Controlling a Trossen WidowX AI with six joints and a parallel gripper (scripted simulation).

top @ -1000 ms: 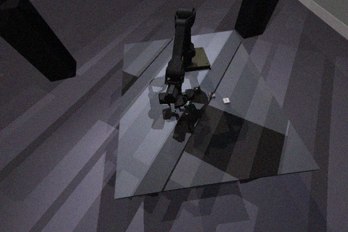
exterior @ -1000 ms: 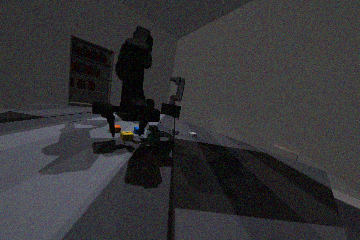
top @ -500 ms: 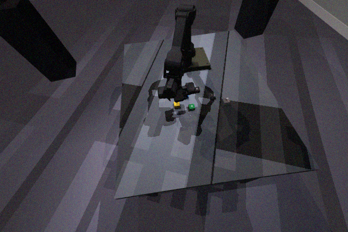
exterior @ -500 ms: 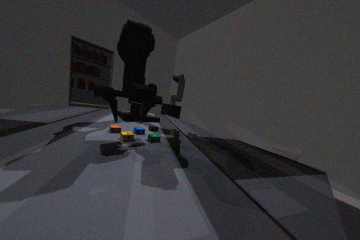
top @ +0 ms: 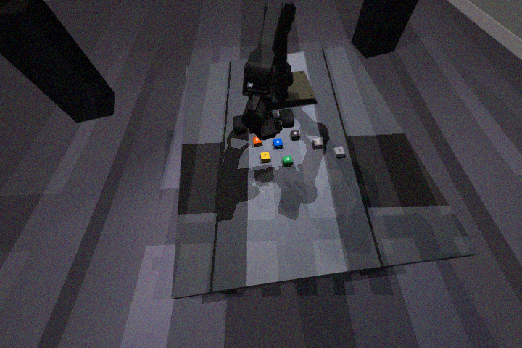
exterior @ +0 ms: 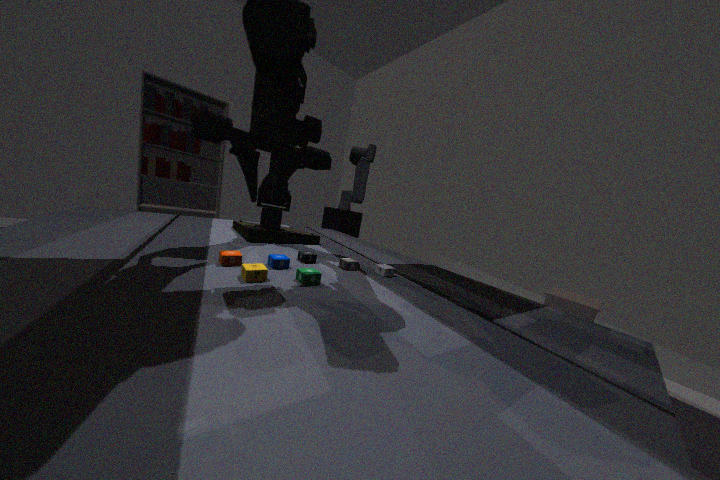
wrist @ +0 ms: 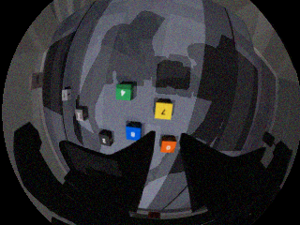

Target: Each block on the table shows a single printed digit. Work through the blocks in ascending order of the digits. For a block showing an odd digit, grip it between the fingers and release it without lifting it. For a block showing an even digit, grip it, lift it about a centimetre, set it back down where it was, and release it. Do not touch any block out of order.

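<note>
The blue block is 110 mm below my gripper tip, 70 mm to the left of it and 50 mm behind it. From my gripper tip the other things lie so: green block 110 mm below, 80 mm to the left, 40 mm ahead; orange block 110 mm below, 90 mm behind, 10 mm to the right; yellow block 110 mm below.
</note>
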